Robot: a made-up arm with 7 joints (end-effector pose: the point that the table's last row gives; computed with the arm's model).
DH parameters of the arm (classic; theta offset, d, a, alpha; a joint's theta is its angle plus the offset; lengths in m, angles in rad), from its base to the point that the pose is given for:
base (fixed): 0.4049 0 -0.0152 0
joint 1: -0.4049 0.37 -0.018 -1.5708
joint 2: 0 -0.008 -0.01 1.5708
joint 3: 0 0.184 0.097 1.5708
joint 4: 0 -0.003 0.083 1.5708
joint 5: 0 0.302 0.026 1.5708
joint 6: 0 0.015 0.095 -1.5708
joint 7: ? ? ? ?
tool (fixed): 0.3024 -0.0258 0 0
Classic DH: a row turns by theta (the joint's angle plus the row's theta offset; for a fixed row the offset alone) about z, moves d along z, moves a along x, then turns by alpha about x.
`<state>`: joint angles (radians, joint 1 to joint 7).
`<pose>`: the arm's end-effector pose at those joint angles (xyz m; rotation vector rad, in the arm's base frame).
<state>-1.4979 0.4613 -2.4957 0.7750 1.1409 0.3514 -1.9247</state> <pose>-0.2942 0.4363 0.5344 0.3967 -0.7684 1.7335</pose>
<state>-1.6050 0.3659 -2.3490 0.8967 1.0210 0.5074 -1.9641</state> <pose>-0.3540 0.4301 0.5195 0.3743 -0.8025 1.9998</pose>
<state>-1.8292 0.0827 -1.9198 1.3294 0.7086 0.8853 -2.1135</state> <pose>-0.4993 0.3371 0.5550 0.6295 -0.8758 2.6716</pose>
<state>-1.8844 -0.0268 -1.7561 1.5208 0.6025 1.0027 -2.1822</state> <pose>-0.5235 0.2857 0.6130 0.8921 -0.9341 2.8237</pose>
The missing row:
joint 7: 1.5126 0.1019 0.024 2.3464
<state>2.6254 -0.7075 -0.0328 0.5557 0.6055 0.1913 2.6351</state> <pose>-0.3448 0.2282 0.6144 -0.9000 1.9109 -1.2110</pose>
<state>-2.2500 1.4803 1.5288 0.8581 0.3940 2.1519 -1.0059</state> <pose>0.2782 -0.1338 0.4032 1.0557 0.5794 0.7209</pose>
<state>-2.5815 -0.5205 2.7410 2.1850 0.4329 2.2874 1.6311</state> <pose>0.4192 0.2123 0.4958 -0.7692 1.3648 -2.3578</pose>
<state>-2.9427 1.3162 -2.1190 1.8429 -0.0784 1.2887 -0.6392</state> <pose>-0.3139 0.3708 0.7282 -0.4144 -1.6859 0.0921</pose>
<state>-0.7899 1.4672 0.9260 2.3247 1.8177 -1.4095 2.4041</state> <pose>0.3177 -0.2567 0.1700 -1.0086 0.5817 -0.4638</pose>
